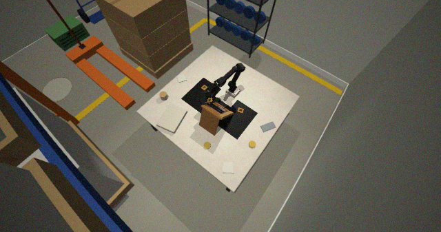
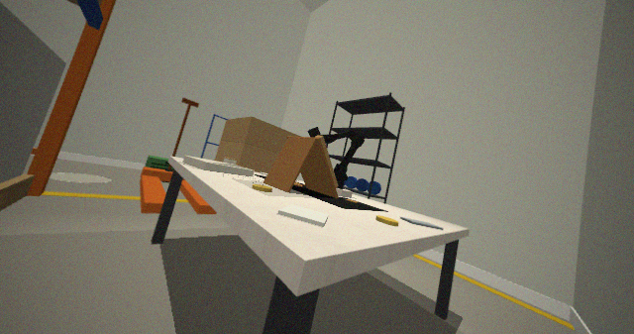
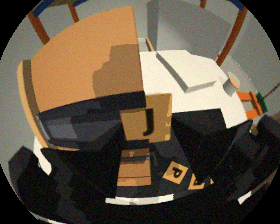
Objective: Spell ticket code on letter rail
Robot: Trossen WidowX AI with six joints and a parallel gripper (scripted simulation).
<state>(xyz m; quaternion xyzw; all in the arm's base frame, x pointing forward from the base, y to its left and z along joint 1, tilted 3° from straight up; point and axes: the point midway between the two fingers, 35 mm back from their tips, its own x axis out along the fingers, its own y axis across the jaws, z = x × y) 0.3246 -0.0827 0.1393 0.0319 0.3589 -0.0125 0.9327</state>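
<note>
Right now the white ticket is 120 mm to the left of my gripper tip, 80 mm below it and 60 mm behind it. From my gripper tip the other things lie so: black mat: 160 mm below, 150 mm behind, 60 mm to the left; then grey card: 620 mm to the left, 190 mm behind, 160 mm below.
</note>
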